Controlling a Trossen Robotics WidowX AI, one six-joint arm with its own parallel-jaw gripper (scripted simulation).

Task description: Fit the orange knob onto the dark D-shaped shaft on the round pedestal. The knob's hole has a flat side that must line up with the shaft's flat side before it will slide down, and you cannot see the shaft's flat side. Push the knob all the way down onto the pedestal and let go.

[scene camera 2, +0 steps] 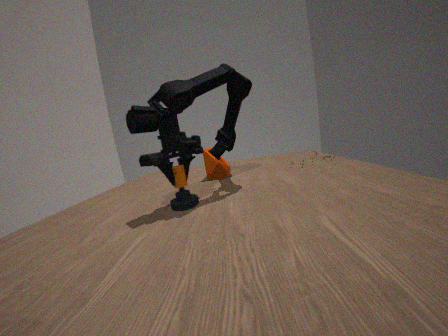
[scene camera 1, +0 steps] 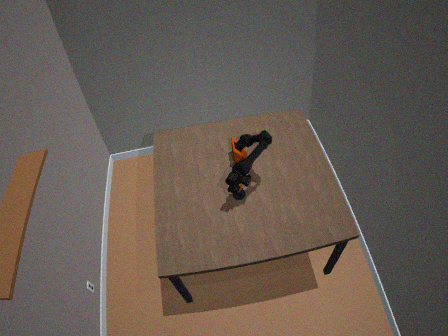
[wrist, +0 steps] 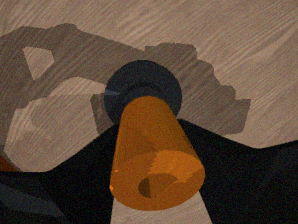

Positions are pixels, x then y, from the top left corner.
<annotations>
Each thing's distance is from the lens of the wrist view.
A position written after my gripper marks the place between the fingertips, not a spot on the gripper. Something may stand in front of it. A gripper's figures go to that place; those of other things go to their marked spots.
my gripper (wrist: 148, 127): 10 cm
orange knob (wrist: 154, 167): 5 cm
</annotations>
